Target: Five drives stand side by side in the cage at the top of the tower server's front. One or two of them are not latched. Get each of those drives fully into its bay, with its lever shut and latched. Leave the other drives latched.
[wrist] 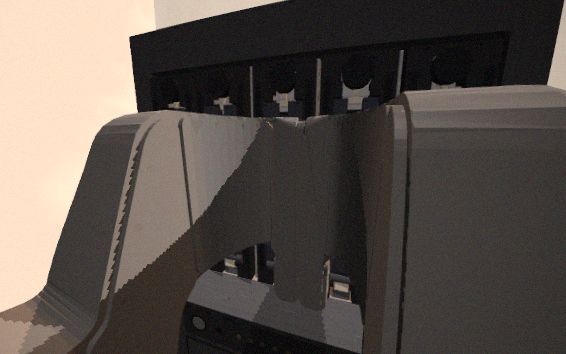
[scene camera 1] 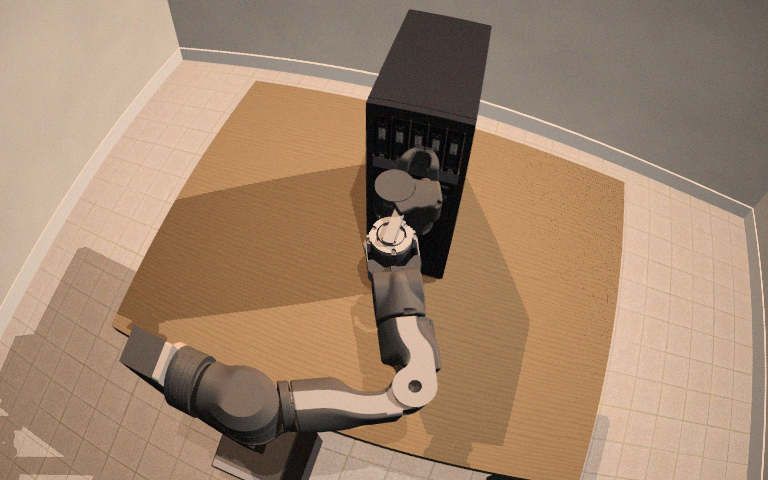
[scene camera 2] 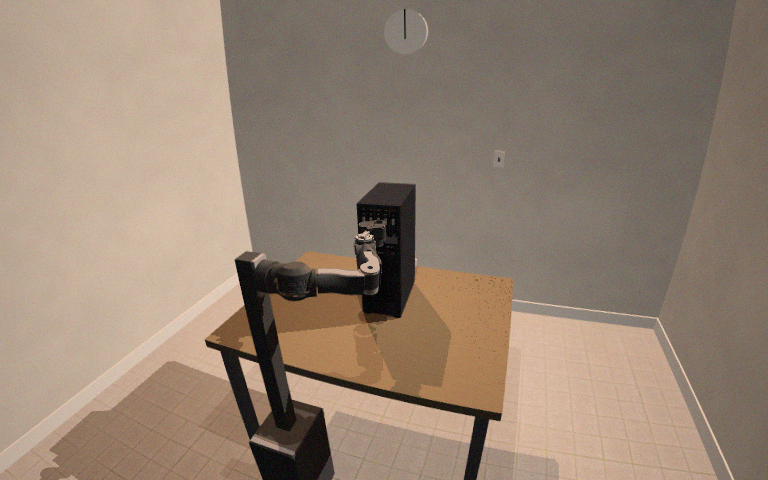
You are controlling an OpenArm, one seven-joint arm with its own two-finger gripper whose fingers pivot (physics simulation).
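Note:
The black tower server [scene camera 1: 427, 67] [scene camera 2: 406, 249] [wrist: 320, 30] stands upright on the table. Five drives sit side by side in its top cage: from the left, first [scene camera 1: 381, 134], second [scene camera 1: 399, 136], third [scene camera 1: 418, 139] [wrist: 283, 102], fourth [scene camera 1: 436, 144] [wrist: 355, 100] and fifth [scene camera 1: 453, 150]. No lever stands plainly out, and I cannot tell which drives are unlatched. My gripper [scene camera 1: 420, 161] [wrist: 309, 208] is shut and empty, in front of the lower part of the third drive, just above the grey ledge [wrist: 230, 292]. The fingers hide much of the drives in the wrist view; contact is unclear.
The wooden table [scene camera 1: 271, 226] [scene camera 2: 481, 339] carries the server. The arm's dark post [scene camera 2: 266, 339] stands at the table's front left, and the arm reaches across to the server's front. Thin dividers [wrist: 318, 85] separate the bays. Walls stand behind and to the sides.

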